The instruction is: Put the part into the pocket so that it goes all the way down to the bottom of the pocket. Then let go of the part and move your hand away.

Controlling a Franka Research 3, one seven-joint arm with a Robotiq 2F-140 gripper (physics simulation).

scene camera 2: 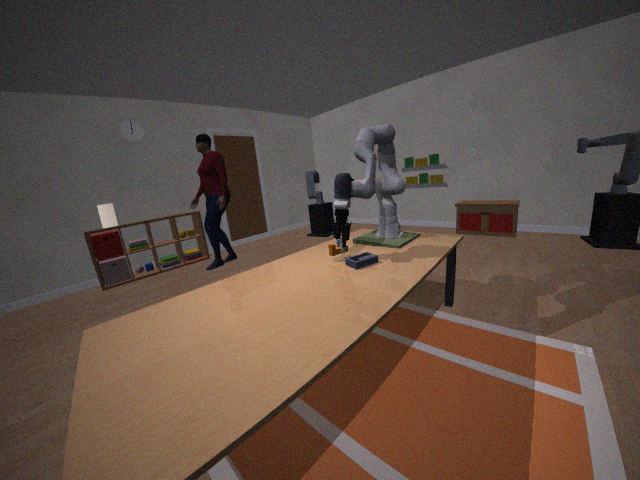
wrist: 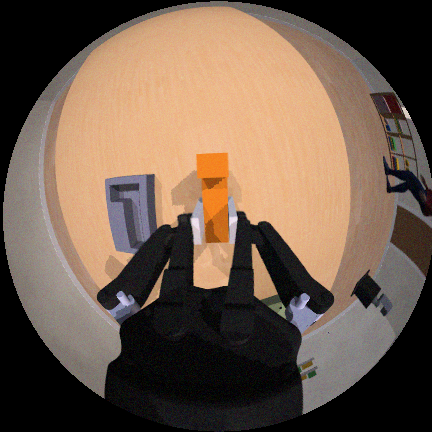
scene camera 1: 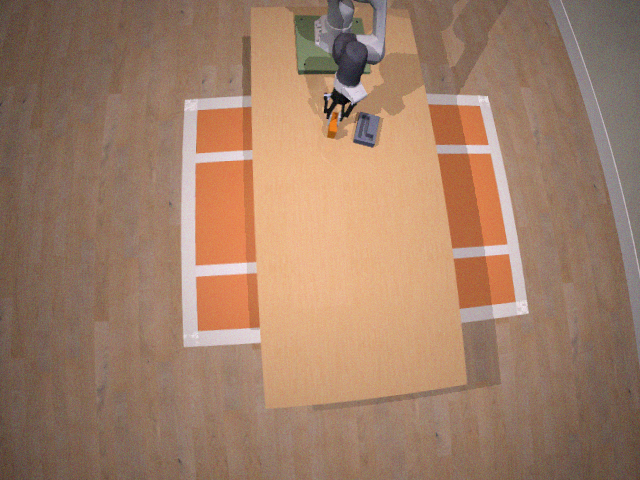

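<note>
The orange part (scene camera 1: 332,129) (scene camera 2: 332,250) (wrist: 215,190) is L-shaped, with its long arm lying level and its short end pointing up, at the end away from the arm's base. My gripper (scene camera 1: 334,118) (scene camera 2: 341,248) (wrist: 216,206) is shut on the long arm, one pale pad on each side. The part seems a little above the table. The grey-blue block (scene camera 1: 374,130) (scene camera 2: 361,262) (wrist: 148,205) with the L-shaped pocket stands apart from it, to the right in scene camera 1 and to the left in the wrist view. The pocket's recess shows in its top and holds no part.
The block and the part are over the wooden table (scene camera 1: 356,232) (scene camera 2: 232,335) (wrist: 215,90). The green base plate (scene camera 1: 312,64) (scene camera 2: 386,239) of the arm is behind the gripper. A person (scene camera 2: 212,191) stands beyond the table on the left in scene camera 2.
</note>
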